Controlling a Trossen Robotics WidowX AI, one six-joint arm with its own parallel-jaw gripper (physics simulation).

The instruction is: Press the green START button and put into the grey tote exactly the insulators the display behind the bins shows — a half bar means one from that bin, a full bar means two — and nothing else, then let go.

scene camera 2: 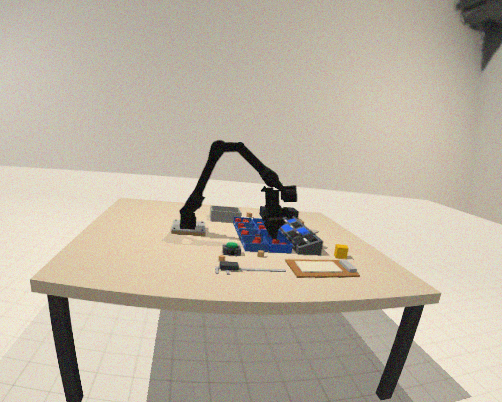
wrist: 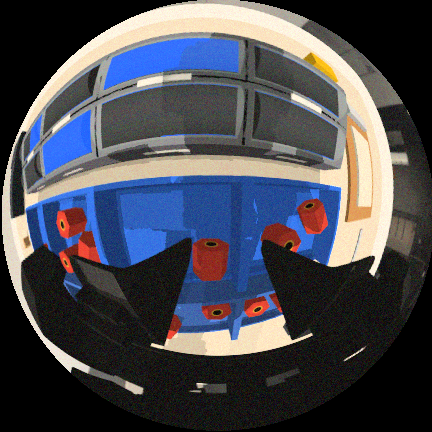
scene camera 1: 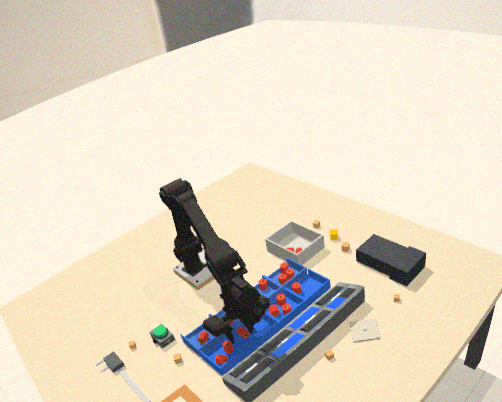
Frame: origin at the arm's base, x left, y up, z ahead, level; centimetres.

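Seen in the pictures: gripper, between the fingertips: (scene camera 2: 273,240) (wrist: 226,244) (scene camera 1: 241,337); arm's base, origin of its link: (scene camera 2: 187,226) (scene camera 1: 194,267).
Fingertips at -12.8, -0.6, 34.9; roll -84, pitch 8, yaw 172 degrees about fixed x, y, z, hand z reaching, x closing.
Note:
Pixels of each thing's top centre, then the offset from my fingertips to it, as dx, dy, dz. "*": a spot on its surface instead.
- red insulator, centre of its top: (wrist: 211,266) (scene camera 1: 242,329) +1.5, +1.4, -0.9
- grey tote, centre of its top: (scene camera 1: 294,236) (scene camera 2: 225,208) +40.4, +3.8, -13.5
- green START button, centre of its top: (scene camera 1: 159,329) (scene camera 2: 232,242) -13.5, +2.4, -20.0
- black box, centre of its top: (scene camera 1: 390,251) (scene camera 2: 279,208) +49.2, +4.0, +18.2
- yellow cube, centre of its top: (scene camera 1: 333,231) +52.2, +1.1, -5.8
- caliper, centre of its top: (scene camera 1: 120,376) (scene camera 2: 252,266) -31.4, +0.3, -16.7
- orange-framed board, a spot on its surface: (scene camera 2: 295,270) * -32.0, -1.0, -1.7
- flat plate, centre of its top: (scene camera 1: 364,329) +21.5, -1.0, +26.1
My gripper (scene camera 2: 273,235) (wrist: 226,244) is open and empty, pointing down low over the blue bins (scene camera 1: 320,282) (wrist: 240,225). In the wrist view, a red insulator (wrist: 211,260) stands between and beyond the fingertips, nearer the left finger; another insulator (wrist: 281,237) is by the right fingertip. The grey tote (scene camera 1: 277,250) (scene camera 2: 225,215) holds red insulators (scene camera 1: 298,250), partly hidden by its wall. The green START button (scene camera 1: 160,331) (scene camera 2: 231,245) stands beside the bins. The display (scene camera 1: 320,331) (wrist: 220,148) shows blue bars, two filling their cells and one partly filling its cell.
A black box (scene camera 1: 390,257) stands beyond the display's far end. A yellow cube (scene camera 1: 334,234) and small orange cubes (scene camera 1: 345,246) lie near the tote. A caliper (scene camera 1: 113,361) (scene camera 2: 229,265) and an orange-framed board (scene camera 2: 295,270) lie on the button side. A flat plate (scene camera 1: 365,332) lies behind the display.

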